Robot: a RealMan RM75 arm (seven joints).
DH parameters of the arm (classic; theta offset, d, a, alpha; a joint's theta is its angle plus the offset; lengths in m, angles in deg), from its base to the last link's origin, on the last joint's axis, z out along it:
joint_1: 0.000 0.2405 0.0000 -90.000
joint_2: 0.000 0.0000 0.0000 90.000
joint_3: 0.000 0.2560 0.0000 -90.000
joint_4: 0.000 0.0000 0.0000 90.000
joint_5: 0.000 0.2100 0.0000 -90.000
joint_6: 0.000 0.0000 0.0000 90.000
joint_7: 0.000 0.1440 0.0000 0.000
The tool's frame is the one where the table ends.
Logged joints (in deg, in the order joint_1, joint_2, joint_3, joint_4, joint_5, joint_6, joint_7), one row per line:
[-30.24, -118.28, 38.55, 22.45, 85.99, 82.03, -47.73]
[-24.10, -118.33, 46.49, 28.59, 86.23, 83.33, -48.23]
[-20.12, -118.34, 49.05, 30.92, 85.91, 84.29, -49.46]
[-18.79, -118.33, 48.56, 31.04, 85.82, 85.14, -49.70]
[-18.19, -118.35, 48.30, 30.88, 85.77, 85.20, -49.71]
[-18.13, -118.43, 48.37, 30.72, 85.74, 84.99, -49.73]
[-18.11, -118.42, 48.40, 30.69, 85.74, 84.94, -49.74]
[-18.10, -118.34, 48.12, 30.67, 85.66, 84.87, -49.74]
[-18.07, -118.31, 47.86, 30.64, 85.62, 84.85, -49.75]
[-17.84, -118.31, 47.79, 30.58, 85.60, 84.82, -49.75]
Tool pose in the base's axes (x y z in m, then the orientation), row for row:
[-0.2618, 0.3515, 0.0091, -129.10, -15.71, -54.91]
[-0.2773, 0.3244, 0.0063, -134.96, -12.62, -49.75]
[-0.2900, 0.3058, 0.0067, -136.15, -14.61, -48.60]
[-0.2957, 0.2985, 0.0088, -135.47, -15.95, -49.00]
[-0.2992, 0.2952, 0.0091, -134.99, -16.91, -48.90]
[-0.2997, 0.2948, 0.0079, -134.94, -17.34, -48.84]
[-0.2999, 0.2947, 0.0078, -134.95, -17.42, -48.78]
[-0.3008, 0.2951, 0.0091, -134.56, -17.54, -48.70]
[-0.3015, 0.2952, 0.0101, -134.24, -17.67, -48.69]
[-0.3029, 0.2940, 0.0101, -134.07, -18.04, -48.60]
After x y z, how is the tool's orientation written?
As a rotation vector, in degrees.
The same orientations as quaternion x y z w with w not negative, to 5 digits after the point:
[-0.86250, -0.10496, -0.36685, 0.33242]
[-0.88992, -0.08322, -0.32805, 0.30578]
[-0.89439, -0.09598, -0.31926, 0.29820]
[-0.89126, -0.10494, -0.32237, 0.30121]
[-0.88947, -0.11142, -0.32221, 0.30431]
[-0.88920, -0.11426, -0.32184, 0.30445]
[-0.88927, -0.11479, -0.32144, 0.30446]
[-0.88808, -0.11576, -0.32141, 0.30758]
[-0.88701, -0.11676, -0.32173, 0.30996]
[-0.88641, -0.11927, -0.32132, 0.31115]

